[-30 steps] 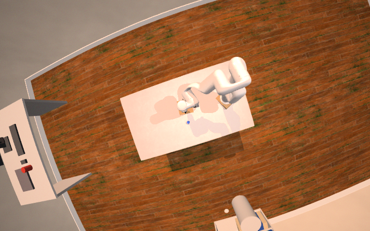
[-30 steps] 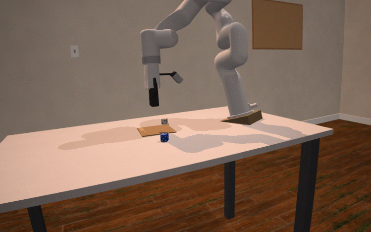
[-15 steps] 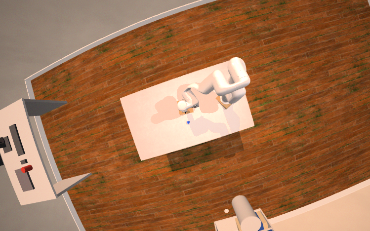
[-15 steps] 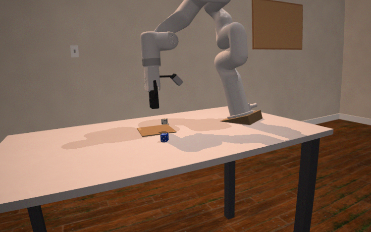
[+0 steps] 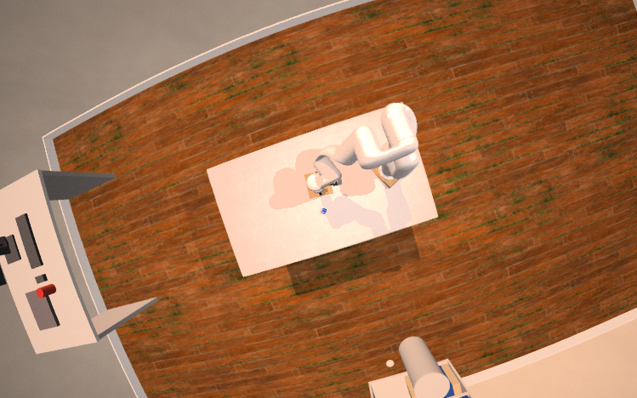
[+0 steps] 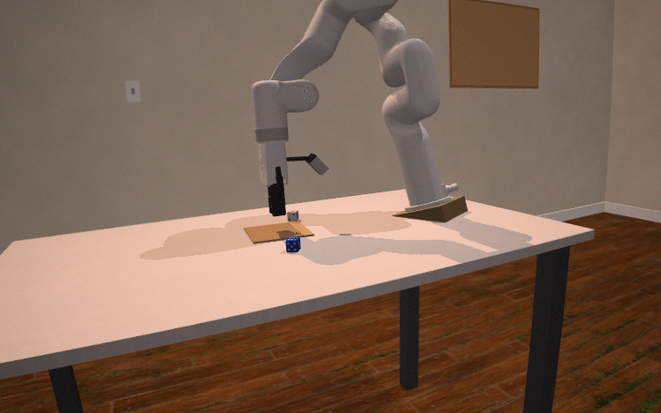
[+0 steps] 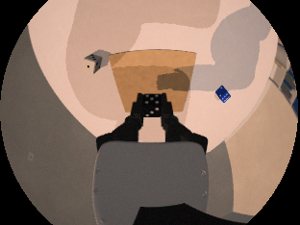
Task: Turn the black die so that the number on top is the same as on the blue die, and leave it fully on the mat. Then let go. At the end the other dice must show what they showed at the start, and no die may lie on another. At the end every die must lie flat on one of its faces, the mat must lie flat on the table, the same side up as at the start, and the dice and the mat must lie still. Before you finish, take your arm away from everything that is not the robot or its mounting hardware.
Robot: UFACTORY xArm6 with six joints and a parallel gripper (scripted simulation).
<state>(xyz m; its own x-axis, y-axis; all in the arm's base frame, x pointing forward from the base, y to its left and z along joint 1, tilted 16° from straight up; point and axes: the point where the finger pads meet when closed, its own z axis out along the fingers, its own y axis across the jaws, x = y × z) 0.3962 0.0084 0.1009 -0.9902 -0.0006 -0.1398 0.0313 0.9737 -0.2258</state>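
Right now my hand is 6 cm above the mat. From my hand the other things lie so: blue die 1 cm ahead, 16 cm to the left, 5 cm below; black die 1 cm below; white die 6 cm behind, 10 cm to the right, 5 cm below.
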